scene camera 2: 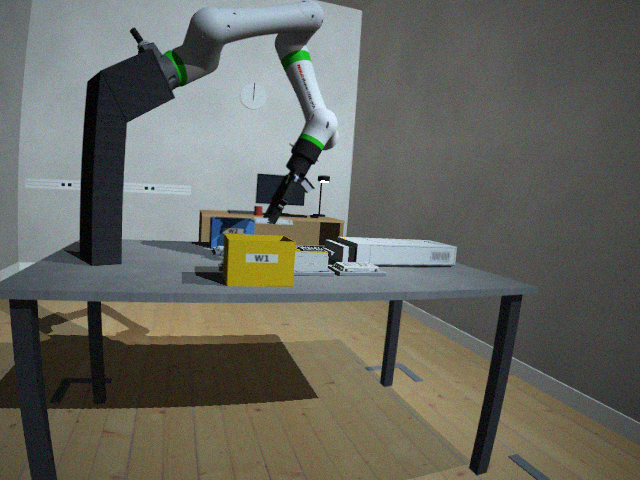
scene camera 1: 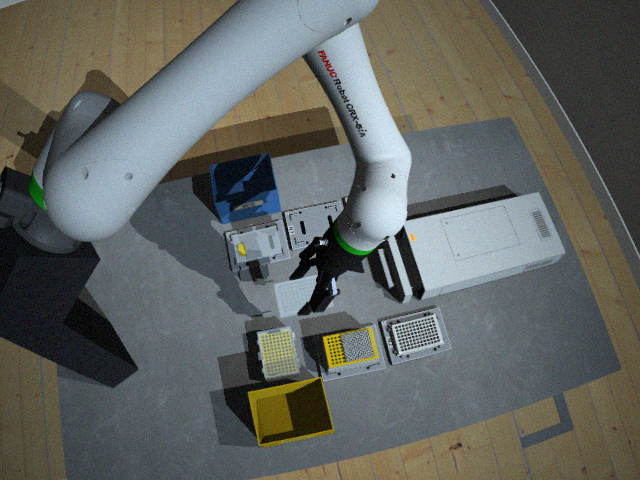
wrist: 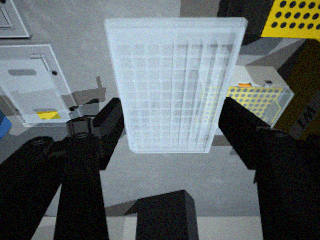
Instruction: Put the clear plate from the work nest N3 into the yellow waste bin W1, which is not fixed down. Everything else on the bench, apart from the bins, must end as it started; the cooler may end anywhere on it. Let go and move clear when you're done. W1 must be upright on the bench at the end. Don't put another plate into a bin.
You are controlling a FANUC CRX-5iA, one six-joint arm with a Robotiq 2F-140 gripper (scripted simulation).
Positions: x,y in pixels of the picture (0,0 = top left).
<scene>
my gripper: scene camera 2 268,221; scene camera 1; wrist
white instrument: scene camera 2; scene camera 1; not seen in the wrist view (out of frame)
same spot on my gripper: (wrist: 41,165) = (scene camera 1: 307,256)
same spot on white instrument: (scene camera 1: 456,250) = (scene camera 2: 376,241)
</scene>
